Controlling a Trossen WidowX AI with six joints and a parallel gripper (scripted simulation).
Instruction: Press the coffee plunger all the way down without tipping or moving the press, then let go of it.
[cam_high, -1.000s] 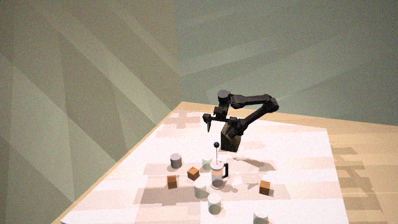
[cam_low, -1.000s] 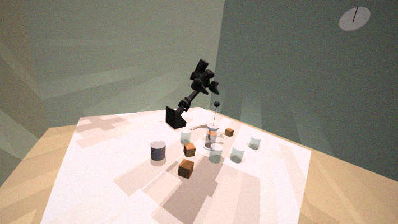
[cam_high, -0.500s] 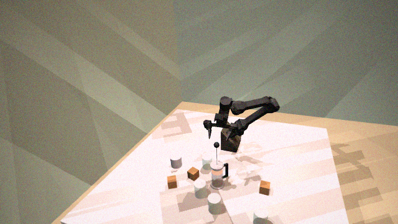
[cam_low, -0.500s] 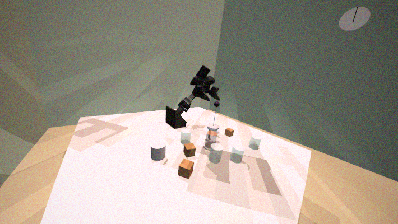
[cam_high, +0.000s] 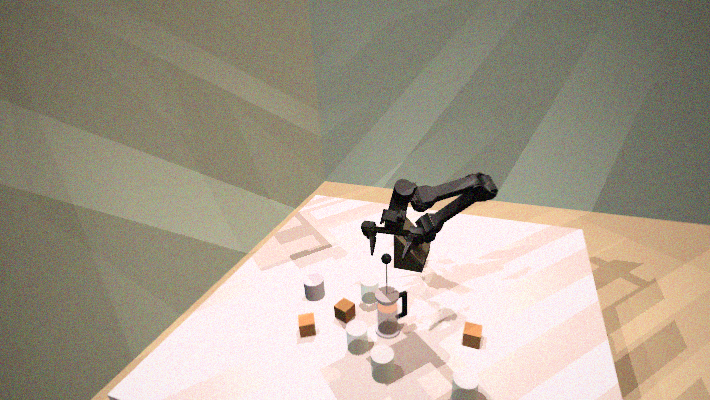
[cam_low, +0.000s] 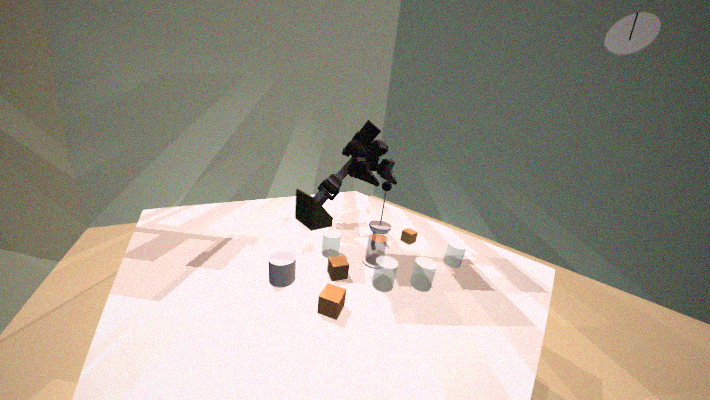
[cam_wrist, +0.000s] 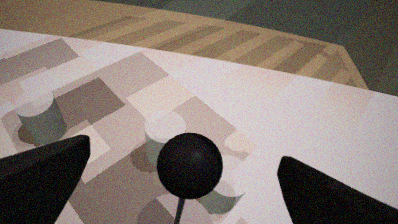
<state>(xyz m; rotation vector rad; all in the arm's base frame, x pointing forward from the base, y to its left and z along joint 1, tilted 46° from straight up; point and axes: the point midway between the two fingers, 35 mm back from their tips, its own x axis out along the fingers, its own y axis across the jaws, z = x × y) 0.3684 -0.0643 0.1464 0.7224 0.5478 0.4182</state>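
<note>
Right now my gripper tip is 20 mm past the glass coffee press, 10 mm to the right of it and 140 mm above it. The rest, counted from my gripper tip: grey cylinder 40 mm behind, 310 mm to the right, 250 mm below.
</note>
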